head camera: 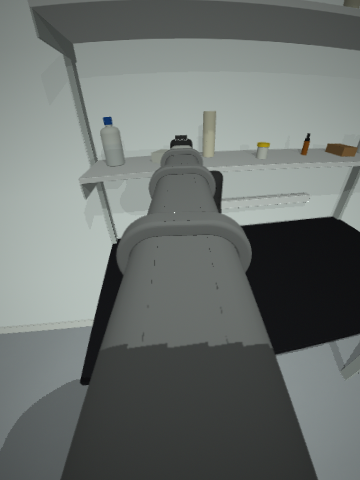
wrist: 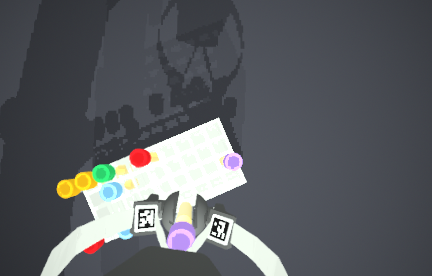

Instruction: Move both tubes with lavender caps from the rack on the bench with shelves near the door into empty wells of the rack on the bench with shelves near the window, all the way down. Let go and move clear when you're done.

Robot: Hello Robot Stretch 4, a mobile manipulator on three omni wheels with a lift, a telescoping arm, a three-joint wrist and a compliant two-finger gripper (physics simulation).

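Frame: origin at the robot's base, x ahead, y left, z up, level; millimetres.
Seen in the pictures: hand, tool point: (wrist: 185,210).
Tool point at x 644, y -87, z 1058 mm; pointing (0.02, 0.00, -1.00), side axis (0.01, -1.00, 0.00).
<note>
Pixels of each thing's middle, then the offset from my tool point to it. "*": a spot on its surface instead. Level surfaces: height alone.
- white rack, surface spot: (wrist: 212,128) * dx +87, dy -17, dz -164 mm
- second lavender-capped tube, body centre: (wrist: 227,161) dx +45, dy -41, dz -108 mm
- shelf, surface height: dz +285 mm
- dark bench, surface height: dz -172 mm
- blue-capped bottle, body centre: (head camera: 111,141) dx +277, dy +363, dz +374 mm
- beige cylinder, body centre: (head camera: 209,134) dx +363, dy -32, dz +374 mm
- yellow-lidded jar, body centre: (head camera: 262,150) dx +304, dy -253, dz +315 mm
My gripper (wrist: 185,212) is shut on a lavender-capped tube (wrist: 181,239) in the wrist view. The tube's cap looks larger than the others, and its pale yellow body shows between the fingers, raised over the near edge of a white rack (wrist: 212,128). A second lavender-capped tube (wrist: 233,161) stands in the rack near its right end. How far the held tube's lower end is above the wells is hard to tell. In the head view the arm hides the gripper, and no rack shows there.
Red (wrist: 140,158), green (wrist: 103,173), light blue (wrist: 111,191) and yellow-orange (wrist: 84,181) caps crowd the rack's left part. In the head view a shelf (head camera: 235,161) above the dark bench (head camera: 300,270) holds a blue-capped bottle (head camera: 112,145), a beige cylinder (head camera: 209,134) and a yellow-lidded jar (head camera: 262,150).
</note>
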